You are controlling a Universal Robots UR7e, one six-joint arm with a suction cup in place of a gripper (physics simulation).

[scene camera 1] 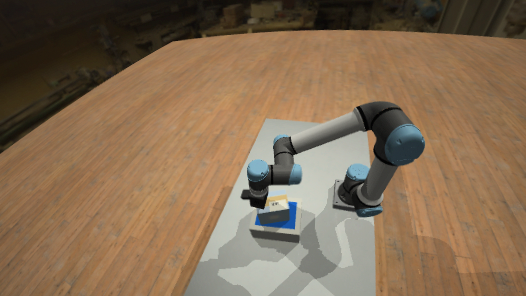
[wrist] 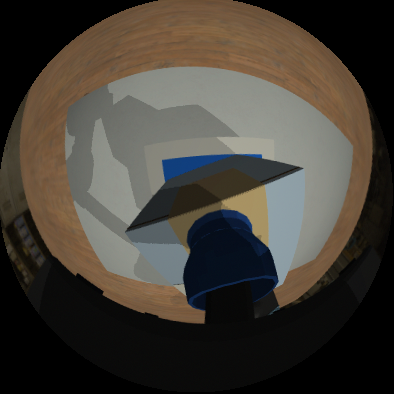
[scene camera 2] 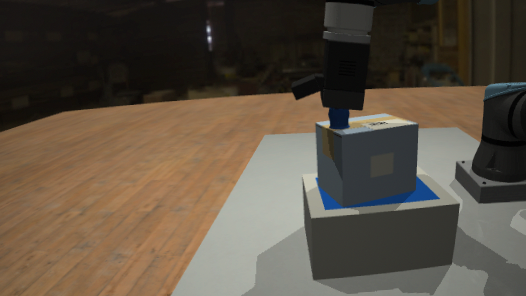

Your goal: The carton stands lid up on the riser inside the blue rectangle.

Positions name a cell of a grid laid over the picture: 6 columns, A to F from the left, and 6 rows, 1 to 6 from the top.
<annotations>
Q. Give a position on a grey carton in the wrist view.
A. E3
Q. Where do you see a grey riser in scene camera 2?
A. At E5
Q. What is my suction cup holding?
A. A grey carton.
</annotations>
